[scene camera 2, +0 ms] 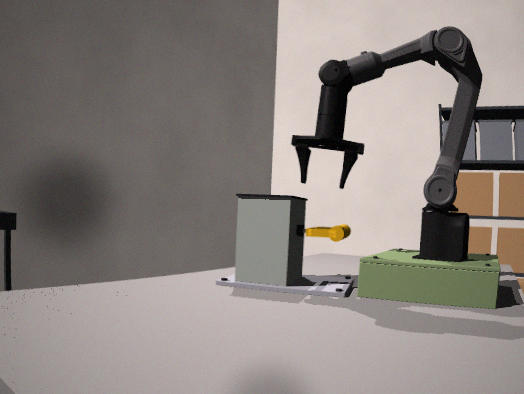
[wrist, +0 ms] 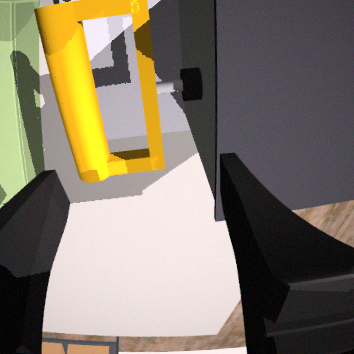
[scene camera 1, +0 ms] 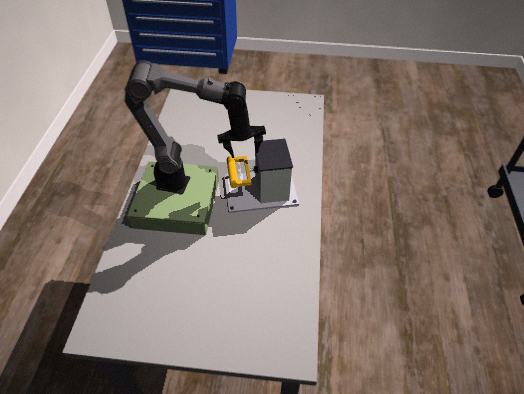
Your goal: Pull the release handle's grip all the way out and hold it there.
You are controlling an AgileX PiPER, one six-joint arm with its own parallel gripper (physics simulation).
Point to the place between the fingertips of my gripper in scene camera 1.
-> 244, 153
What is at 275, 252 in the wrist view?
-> My gripper.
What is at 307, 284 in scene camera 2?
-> A pale base plate.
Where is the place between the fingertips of my gripper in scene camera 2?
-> At 322, 185
